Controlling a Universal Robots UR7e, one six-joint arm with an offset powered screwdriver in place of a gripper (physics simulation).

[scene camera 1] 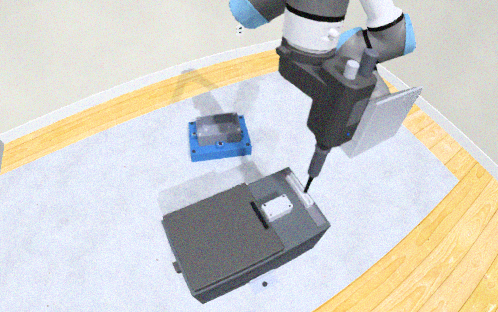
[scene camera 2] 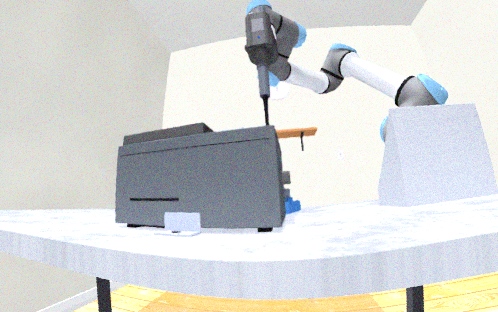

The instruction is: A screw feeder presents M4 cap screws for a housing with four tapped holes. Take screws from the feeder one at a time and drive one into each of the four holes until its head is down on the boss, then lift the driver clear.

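Observation:
The screw feeder (scene camera 1: pixel 225 237) (scene camera 2: pixel 200 185) is a large dark grey box with a pale rail (scene camera 1: pixel 299 189) on its top at the right end in scene camera 1. My screwdriver (scene camera 1: pixel 306 191) (scene camera 2: pixel 267 123) points down with its thin black bit tip at this rail; scene camera 2 shows the tip at the feeder's top edge, its very end possibly hidden. Whether a screw is on the bit is too small to tell. The housing (scene camera 1: pixel 218 129) is a grey box on a blue base (scene camera 1: pixel 220 152) (scene camera 2: pixel 293 205), behind the feeder and away from the bit. Its four holes cannot be made out.
A white block (scene camera 1: pixel 277 207) with dark dots sits on the feeder's top beside the rail. A small pale bracket (scene camera 2: pixel 182 221) stands at the feeder's front. A light grey panel (scene camera 1: pixel 385 125) is behind the driver. The arm's grey pedestal (scene camera 2: pixel 435 155) stands at the right.

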